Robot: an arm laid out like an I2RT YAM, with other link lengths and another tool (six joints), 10 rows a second.
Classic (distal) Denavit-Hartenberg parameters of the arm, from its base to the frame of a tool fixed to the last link. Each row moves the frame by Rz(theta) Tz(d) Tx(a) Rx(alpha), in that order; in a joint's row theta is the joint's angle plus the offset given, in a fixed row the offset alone. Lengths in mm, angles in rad.
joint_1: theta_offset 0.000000; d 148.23; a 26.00; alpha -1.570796
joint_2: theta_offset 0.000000; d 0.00; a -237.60; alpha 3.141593
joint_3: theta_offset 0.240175; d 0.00; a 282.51; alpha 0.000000
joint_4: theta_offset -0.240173; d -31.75; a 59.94; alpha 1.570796
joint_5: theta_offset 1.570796; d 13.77; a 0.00; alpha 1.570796
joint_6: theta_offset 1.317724; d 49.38; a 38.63; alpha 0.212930
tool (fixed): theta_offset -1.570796; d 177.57; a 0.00; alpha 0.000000
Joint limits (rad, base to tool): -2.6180..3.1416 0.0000..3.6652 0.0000..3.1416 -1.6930..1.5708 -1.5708..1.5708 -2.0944..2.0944
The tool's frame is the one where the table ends.
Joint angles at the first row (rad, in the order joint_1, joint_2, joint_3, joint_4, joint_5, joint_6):
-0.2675 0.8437 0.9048 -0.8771 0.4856 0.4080
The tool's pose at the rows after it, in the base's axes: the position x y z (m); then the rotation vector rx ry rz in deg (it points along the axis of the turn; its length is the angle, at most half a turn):
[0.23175 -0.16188 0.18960 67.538 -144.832 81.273]
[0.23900 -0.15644 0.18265 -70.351 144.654 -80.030]
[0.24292 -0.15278 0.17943 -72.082 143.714 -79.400]
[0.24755 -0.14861 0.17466 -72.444 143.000 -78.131]
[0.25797 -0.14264 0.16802 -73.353 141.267 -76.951]
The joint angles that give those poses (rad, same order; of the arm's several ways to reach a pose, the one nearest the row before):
-0.2617 0.8489 0.8991 -0.8653 0.4666 0.4059
-0.2546 0.8583 0.8884 -0.8496 0.4366 0.3957
-0.2427 0.8643 0.8829 -0.8421 0.4283 0.3885
-0.2365 0.8677 0.8728 -0.8283 0.4113 0.3938
-0.2207 0.8805 0.8568 -0.7917 0.3920 0.3953

